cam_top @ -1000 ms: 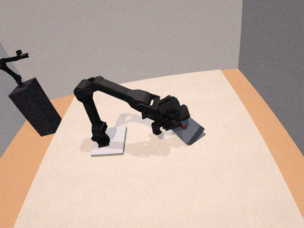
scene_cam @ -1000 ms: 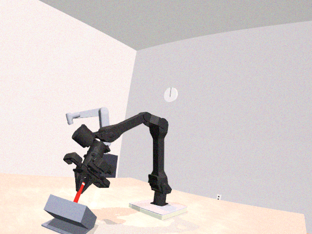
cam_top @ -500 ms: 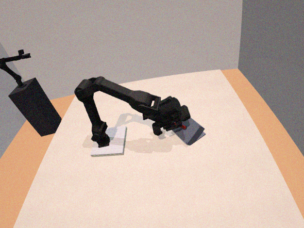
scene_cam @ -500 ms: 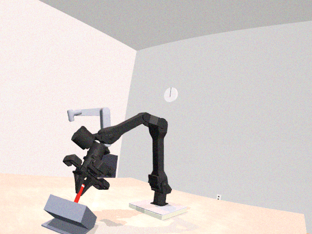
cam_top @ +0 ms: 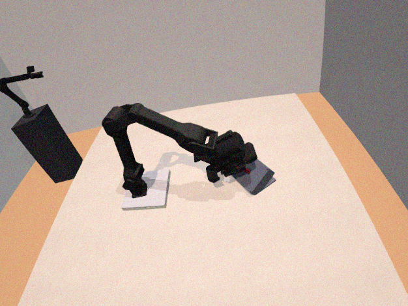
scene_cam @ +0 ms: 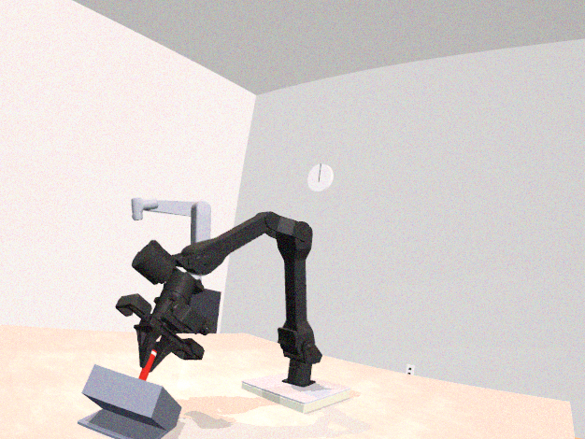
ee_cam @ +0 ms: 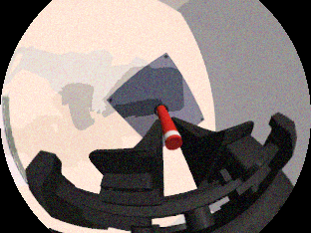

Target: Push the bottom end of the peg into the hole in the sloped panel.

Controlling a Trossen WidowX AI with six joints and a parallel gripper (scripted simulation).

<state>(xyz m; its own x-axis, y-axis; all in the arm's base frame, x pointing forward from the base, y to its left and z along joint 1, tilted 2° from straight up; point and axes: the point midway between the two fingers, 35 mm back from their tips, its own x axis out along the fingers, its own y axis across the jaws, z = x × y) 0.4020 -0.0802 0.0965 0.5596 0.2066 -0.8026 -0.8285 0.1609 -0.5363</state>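
Right now my gripper tip is 30 mm short of the grey sloped panel, 20 mm to the right of it and 50 mm above it. Also, from my gripper tip: red peg: 10 mm behind, 10 mm above.
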